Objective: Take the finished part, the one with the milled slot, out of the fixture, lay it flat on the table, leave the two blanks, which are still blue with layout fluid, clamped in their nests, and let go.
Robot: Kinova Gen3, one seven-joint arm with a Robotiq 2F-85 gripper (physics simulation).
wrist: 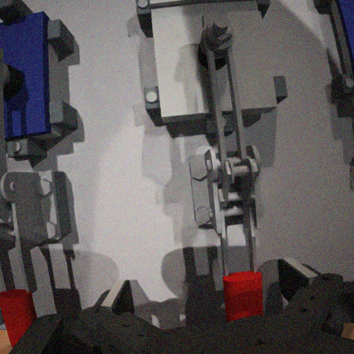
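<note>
The finished part [175,65], a pale grey block, sits in the middle nest at the top of the wrist view. A dark line crosses it near its top edge. A toggle clamp's arm [236,95] reaches over it, with the spindle tip [217,39] above its face; contact cannot be told. That clamp's red handle [243,297] points towards me. One blue blank [27,75] is in the left nest, partly cut off; another blue blank [348,22] shows at the top right edge. My gripper [205,286] is open and empty, its fingertips either side of the middle handle in this view.
The grey fixture plate [300,200] fills most of the view. The left clamp's red handle [18,312] stands at the lower left, near the gripper body. Dark nest blocks and bolted clamp bases rise from the plate. Wooden table [4,344] shows at the bottom corners.
</note>
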